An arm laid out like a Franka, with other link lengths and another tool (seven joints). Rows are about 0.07 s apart.
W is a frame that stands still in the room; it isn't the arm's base.
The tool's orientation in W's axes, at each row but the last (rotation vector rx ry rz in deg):
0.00 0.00 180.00
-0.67 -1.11 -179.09
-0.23 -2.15 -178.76
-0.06 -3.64 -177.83
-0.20 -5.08 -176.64
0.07 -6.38 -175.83
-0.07 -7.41 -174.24
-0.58 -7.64 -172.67
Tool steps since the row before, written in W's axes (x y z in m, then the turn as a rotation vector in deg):
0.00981 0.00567 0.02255 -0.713 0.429 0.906
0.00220 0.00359 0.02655 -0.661 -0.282 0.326
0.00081 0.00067 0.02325 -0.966 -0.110 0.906
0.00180 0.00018 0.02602 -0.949 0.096 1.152
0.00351 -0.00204 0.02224 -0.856 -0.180 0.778
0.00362 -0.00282 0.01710 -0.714 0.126 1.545
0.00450 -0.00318 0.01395 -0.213 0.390 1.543
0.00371 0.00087 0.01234 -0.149 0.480 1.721
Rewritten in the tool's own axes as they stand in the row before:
-0.00981 -0.00567 0.02255 0.713 -0.429 0.906
-0.00205 -0.00323 0.02661 0.668 0.275 0.318
-0.00076 -0.00009 0.02326 0.971 0.111 0.901
-0.00177 0.00095 0.02601 0.946 -0.084 1.155
-0.00330 0.00351 0.02209 0.868 0.175 0.766
-0.00338 0.00430 0.01684 0.706 -0.064 1.552
-0.00410 0.00477 0.01362 0.182 -0.277 1.571
-0.00364 0.00068 0.01237 0.109 -0.342 1.757

